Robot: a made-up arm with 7 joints. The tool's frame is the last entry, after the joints. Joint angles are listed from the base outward. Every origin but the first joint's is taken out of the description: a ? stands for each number. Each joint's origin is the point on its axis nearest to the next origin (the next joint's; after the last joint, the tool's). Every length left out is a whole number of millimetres.
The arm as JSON. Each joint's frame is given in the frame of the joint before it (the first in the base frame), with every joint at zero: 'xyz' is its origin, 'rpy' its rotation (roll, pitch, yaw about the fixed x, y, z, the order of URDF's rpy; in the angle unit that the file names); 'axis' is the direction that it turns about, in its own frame. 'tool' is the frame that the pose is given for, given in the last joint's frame.
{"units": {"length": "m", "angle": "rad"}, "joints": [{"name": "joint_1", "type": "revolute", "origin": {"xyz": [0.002, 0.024, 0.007], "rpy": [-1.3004, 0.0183, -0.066]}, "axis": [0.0, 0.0, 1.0]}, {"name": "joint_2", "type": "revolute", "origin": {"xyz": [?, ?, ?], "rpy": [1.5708, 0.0, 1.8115]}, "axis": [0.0, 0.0, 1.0]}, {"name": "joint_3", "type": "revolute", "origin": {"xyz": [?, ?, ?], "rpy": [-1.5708, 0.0, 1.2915]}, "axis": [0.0, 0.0, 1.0]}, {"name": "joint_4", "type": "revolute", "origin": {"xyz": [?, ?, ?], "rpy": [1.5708, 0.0, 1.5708]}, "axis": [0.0, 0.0, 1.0]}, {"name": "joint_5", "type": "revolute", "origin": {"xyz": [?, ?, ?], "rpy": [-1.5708, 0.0, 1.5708]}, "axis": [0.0, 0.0, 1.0]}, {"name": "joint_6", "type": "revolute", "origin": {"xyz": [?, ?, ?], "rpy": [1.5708, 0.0, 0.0]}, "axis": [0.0, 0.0, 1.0]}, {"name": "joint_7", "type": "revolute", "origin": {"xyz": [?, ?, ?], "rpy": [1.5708, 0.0, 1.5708]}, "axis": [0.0, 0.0, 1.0]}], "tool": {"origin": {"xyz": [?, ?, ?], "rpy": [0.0, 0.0, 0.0]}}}
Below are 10 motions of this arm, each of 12 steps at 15 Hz.
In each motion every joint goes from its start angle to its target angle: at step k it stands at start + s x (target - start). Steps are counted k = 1, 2, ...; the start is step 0. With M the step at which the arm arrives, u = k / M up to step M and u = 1 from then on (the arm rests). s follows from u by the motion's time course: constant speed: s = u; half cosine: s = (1 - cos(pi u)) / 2; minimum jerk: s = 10 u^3 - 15 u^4 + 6 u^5.
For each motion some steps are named. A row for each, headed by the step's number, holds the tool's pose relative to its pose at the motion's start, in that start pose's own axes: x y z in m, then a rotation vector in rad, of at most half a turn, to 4 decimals.
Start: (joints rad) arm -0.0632 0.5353 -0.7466 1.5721 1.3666 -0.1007 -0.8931
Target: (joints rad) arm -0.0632 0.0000 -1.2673 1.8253 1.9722 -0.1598 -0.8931
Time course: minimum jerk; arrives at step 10
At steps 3, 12:
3: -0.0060 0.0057 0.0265 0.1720 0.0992 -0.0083
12: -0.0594 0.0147 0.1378 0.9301 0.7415 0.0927

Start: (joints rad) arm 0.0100 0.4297 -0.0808 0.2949 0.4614 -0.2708 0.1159
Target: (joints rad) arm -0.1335 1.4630 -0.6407 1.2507 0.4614 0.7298 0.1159
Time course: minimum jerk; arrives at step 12
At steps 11, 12:
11: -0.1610 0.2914 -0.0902 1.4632 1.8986 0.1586
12: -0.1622 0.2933 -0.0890 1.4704 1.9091 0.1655

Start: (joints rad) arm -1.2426 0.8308 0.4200 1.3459 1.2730 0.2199 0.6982
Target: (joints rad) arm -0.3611 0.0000 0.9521 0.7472 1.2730 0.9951 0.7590
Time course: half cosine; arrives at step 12
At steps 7, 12:
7: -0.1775 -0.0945 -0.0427 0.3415 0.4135 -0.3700
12: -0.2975 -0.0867 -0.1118 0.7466 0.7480 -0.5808

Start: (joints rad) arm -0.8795 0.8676 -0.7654 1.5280 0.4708 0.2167 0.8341
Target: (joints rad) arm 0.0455 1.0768 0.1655 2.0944 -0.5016 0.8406 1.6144
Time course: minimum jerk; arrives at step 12
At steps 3, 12:
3: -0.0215 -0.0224 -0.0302 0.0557 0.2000 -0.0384
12: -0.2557 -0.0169 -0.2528 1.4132 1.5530 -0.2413

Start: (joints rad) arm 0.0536 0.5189 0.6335 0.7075 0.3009 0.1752 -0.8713
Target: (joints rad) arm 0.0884 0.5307 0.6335 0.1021 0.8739 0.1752 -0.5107
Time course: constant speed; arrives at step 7
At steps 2, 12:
2: -0.0131 0.0034 0.0287 0.2205 0.0100 0.1968
12: -0.0576 -0.0081 0.0939 0.7279 -0.0486 0.7744

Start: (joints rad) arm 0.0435 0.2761 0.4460 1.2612 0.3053 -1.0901 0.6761
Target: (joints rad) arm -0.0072 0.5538 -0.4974 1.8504 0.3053 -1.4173 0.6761
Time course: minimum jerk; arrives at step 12
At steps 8, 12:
8: -0.0165 0.0616 -0.0125 0.3390 -0.0532 -0.6927
12: -0.0097 0.0919 -0.0080 0.4720 -0.0518 -0.8519

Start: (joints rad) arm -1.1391 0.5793 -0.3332 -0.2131 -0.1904 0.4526 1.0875
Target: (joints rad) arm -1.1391 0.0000 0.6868 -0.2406 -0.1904 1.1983 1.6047
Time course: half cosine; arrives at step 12
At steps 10, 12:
10: 0.0333 0.0732 -0.0506 0.2474 1.0941 0.9084
12: 0.0282 0.0778 -0.0590 0.2930 1.1894 0.9385

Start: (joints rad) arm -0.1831 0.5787 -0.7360 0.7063 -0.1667 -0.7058 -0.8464
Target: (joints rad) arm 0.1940 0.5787 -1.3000 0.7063 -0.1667 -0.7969 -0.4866
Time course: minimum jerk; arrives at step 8
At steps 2, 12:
2: 0.0063 -0.0193 -0.0063 -0.0364 0.0028 -0.0284
12: 0.0303 -0.2055 -0.0140 -0.3774 -0.0197 -0.2670

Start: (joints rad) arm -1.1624 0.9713 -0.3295 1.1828 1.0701 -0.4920 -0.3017
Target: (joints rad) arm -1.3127 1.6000 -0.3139 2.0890 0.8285 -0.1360 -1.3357
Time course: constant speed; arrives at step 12
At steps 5, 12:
5: -0.0757 -0.0489 -0.0984 -0.4561 0.4357 -0.5753
12: -0.2314 -0.1331 -0.1430 -1.5240 0.6337 -1.1101

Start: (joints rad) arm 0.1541 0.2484 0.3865 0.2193 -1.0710 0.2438 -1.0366
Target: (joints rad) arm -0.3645 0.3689 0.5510 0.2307 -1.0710 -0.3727 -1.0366
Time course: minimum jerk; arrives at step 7
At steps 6, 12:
6: 0.1105 -0.0336 0.1145 0.7244 -0.6459 -0.3691
12: 0.1124 -0.0353 0.1171 0.7392 -0.6648 -0.3767

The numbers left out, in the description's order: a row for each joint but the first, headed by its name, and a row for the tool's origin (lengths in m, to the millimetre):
joint_2: -0.002 0.009 0.0
joint_3: 0.172 -0.045 0.0
joint_4: 0.002 -0.022 0.0
joint_5: -0.157 -0.011 0.0
joint_6: 0.0 0.0 0.0
joint_7: 0.0 0.034 0.0
tool: 0.0 0.0 0.0

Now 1 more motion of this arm.
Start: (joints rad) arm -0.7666 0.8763 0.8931 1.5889 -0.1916 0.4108 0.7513
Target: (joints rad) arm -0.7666 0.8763 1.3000 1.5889 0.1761 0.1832 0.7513
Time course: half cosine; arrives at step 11
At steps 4, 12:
4: 0.0005 0.0006 0.0022 -0.0524 -0.0417 -0.0062
12: 0.0015 0.0024 0.0069 -0.1811 -0.1421 -0.0185

